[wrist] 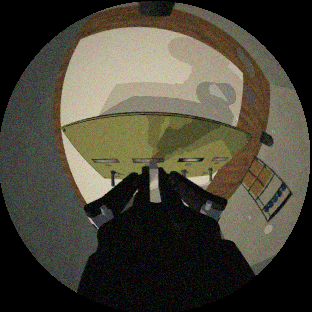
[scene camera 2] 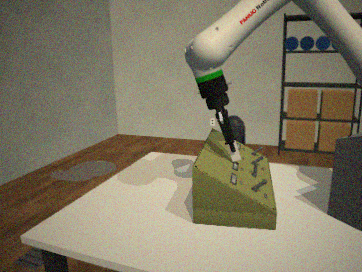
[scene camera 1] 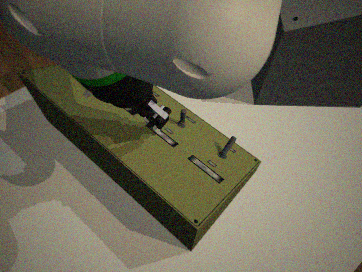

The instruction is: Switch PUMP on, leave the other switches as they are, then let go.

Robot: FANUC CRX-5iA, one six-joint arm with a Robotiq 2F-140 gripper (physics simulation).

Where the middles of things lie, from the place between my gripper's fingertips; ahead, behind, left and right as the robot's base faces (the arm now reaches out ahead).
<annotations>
My hand is 60 mm above the olive switch box (scene camera 1: 180,176), 50 mm to the left of it and 10 mm short of it.
</annotations>
